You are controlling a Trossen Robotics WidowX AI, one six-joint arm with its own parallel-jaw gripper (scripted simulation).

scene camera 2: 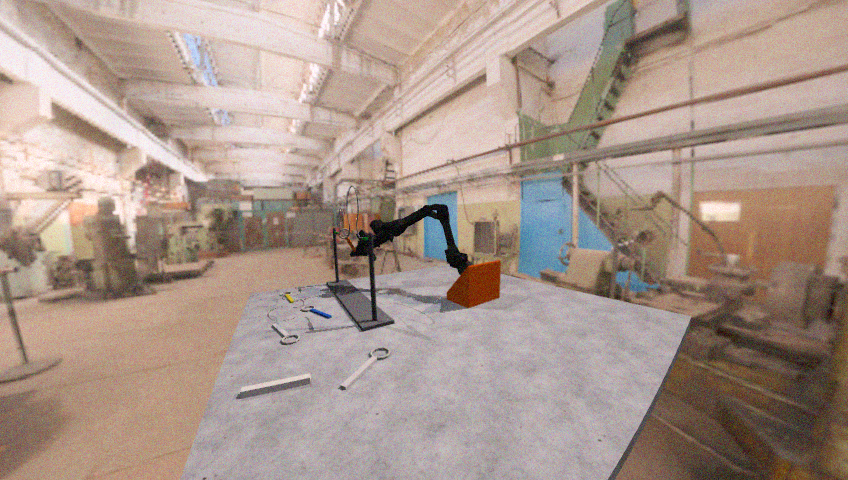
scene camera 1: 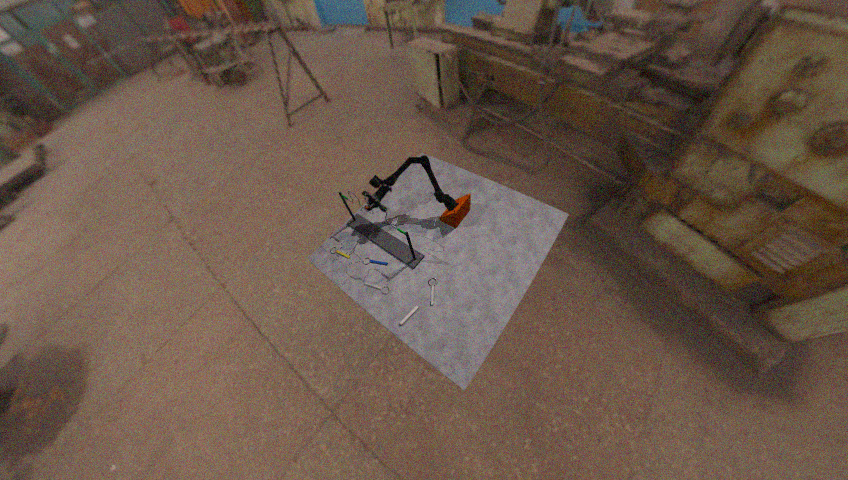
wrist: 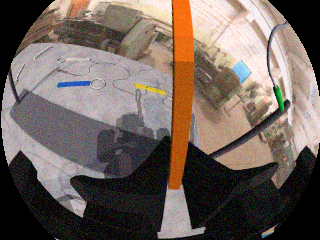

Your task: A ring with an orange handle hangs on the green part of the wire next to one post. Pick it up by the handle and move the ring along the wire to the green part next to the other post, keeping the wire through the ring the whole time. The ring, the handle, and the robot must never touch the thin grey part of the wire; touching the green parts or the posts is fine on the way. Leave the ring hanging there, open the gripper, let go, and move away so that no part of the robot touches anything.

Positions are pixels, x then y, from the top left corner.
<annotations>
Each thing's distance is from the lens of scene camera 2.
white bar (scene camera 2: 257, 389): 62 cm
</annotations>
